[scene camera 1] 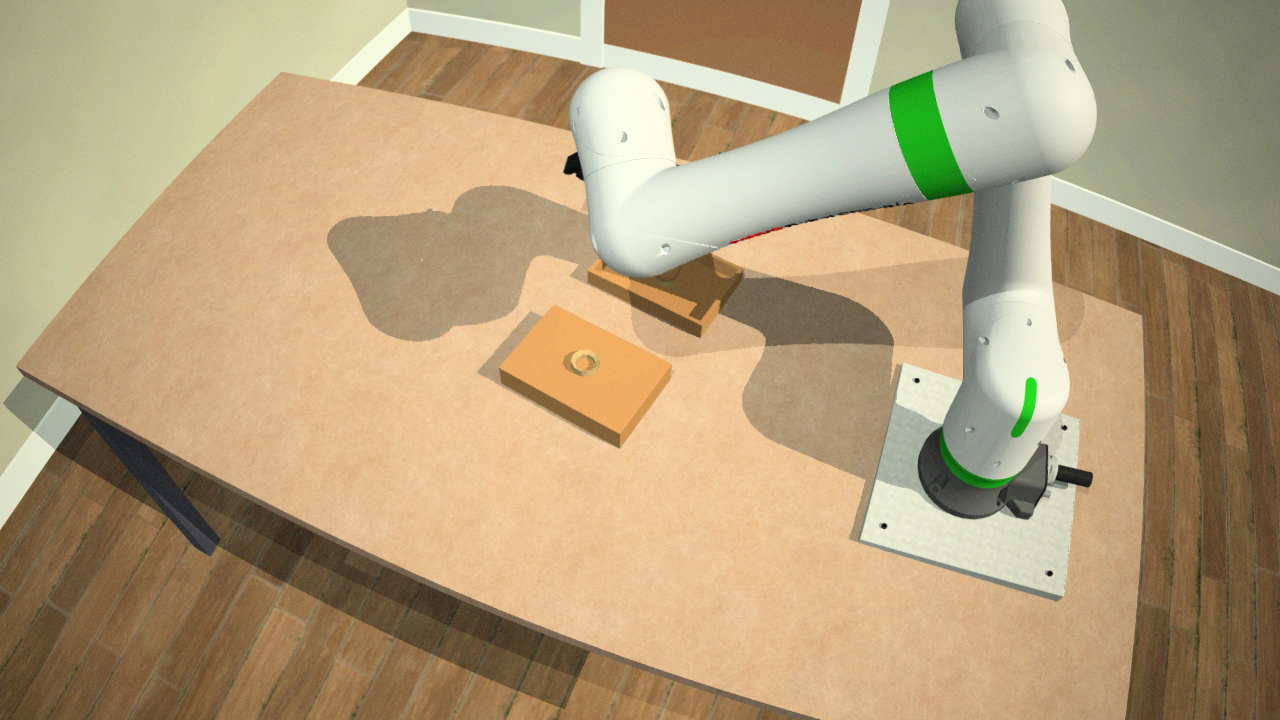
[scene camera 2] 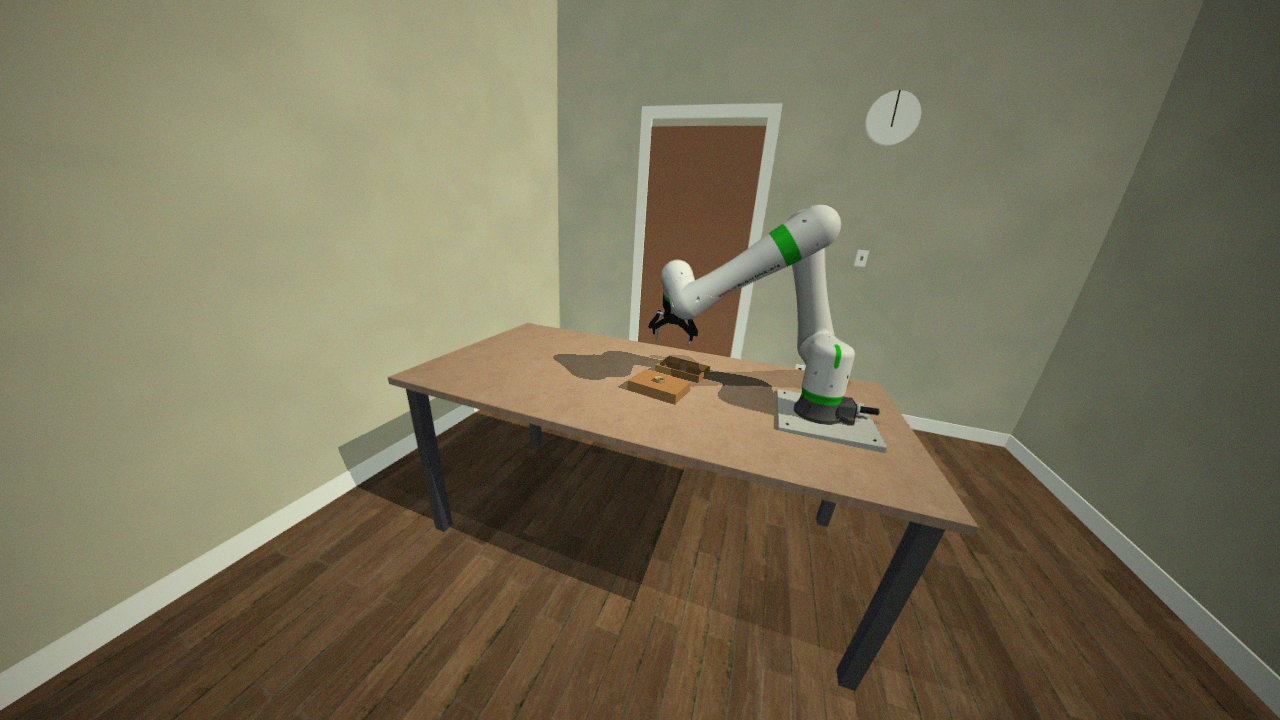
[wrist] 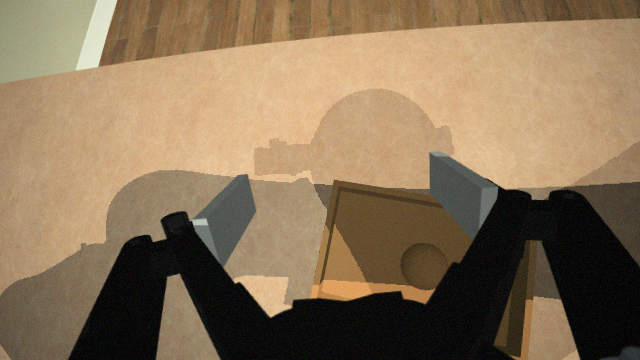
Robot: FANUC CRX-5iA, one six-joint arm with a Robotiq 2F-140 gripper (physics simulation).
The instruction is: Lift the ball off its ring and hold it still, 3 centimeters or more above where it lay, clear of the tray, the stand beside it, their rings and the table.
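Where they show: gripper, fingertip midpoint: (scene camera 2: 672,341) (wrist: 338,183); arm's base at its link origin: (scene camera 1: 966,472) (scene camera 2: 816,413).
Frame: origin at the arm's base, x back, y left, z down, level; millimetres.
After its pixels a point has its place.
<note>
The ball (wrist: 424,266) {y -209, x -489, z -37 mm} is brown and shaded. It lies inside the orange-brown tray (scene camera 1: 662,310) {y -136, x -472, z -6 mm} (scene camera 2: 693,375) {y -127, x -433, z -11 mm} (wrist: 345,289) {y -187, x -559, z 11 mm}, beside the right finger in the wrist view; the ring under it cannot be made out. In scene camera 1 the arm covers much of the tray and most or all of the ball. My gripper (scene camera 2: 674,339) {y -274, x -550, z -87 mm} (wrist: 338,183) {y -274, x -550, z -87 mm} is open and empty, high above the table by the tray. In the wrist view the ball shows below and right of the fingertip gap. In scene camera 1 the fingertips are hidden behind the arm.
An orange stand (scene camera 1: 617,407) {y 51, x -482, z -23 mm} (scene camera 2: 656,385) {y 42, x -544, z -23 mm} with a pale ring (scene camera 1: 596,362) {y -2, x -527, z -33 mm} on top is beside the tray, towards the table's front edge. The robot's base plate (scene camera 1: 966,559) {y 134, x 13, z -2 mm} (scene camera 2: 836,434) {y 129, x 32, z -3 mm} is at the right of the table (scene camera 1: 402,447) {y 178, x -742, z 14 mm} (scene camera 2: 537,394) {y 193, x -923, z 14 mm}. Arm shadows fall over the tray.
</note>
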